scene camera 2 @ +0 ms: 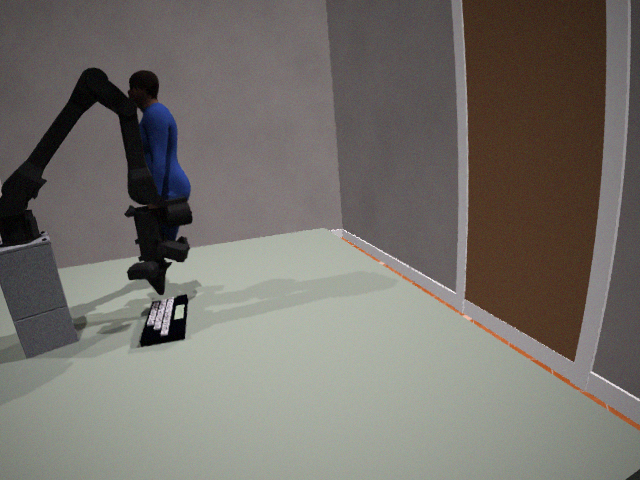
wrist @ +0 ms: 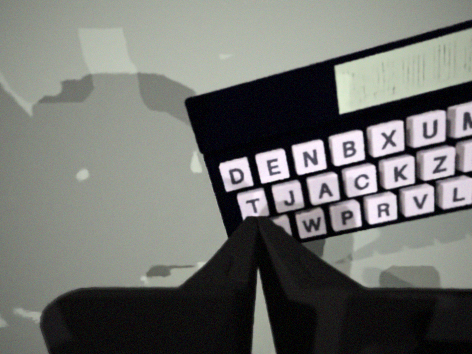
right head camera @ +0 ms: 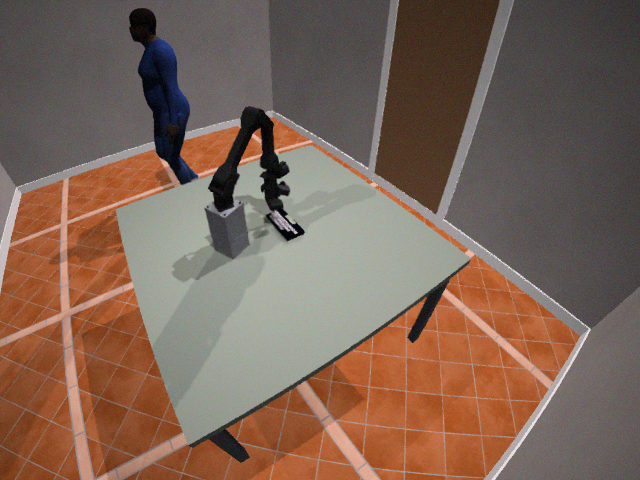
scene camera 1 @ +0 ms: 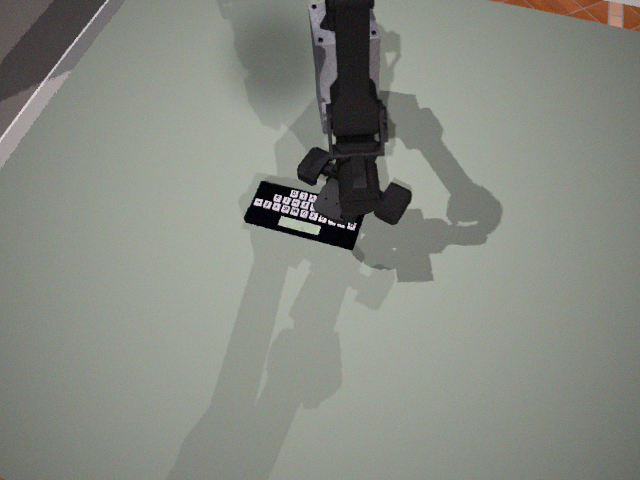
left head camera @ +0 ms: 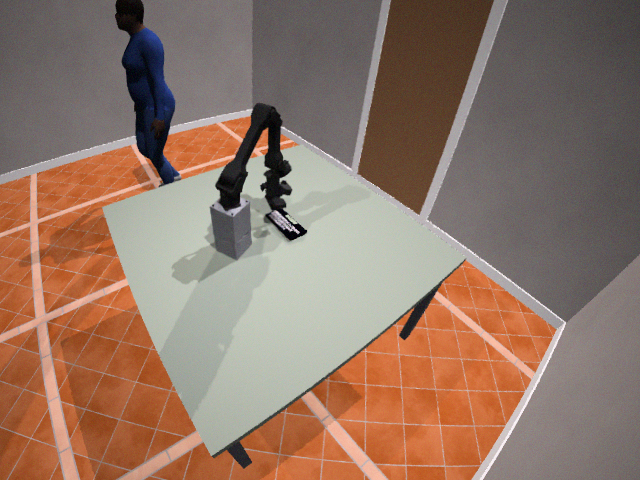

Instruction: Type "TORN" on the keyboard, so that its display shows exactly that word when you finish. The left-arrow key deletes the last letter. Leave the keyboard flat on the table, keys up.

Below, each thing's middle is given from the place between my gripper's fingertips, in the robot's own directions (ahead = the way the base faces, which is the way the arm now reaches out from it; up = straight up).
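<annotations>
My gripper is 30 mm above the black keyboard [scene camera 1: 285, 209], 80 mm to the left of it and 20 mm short of it.
</annotations>
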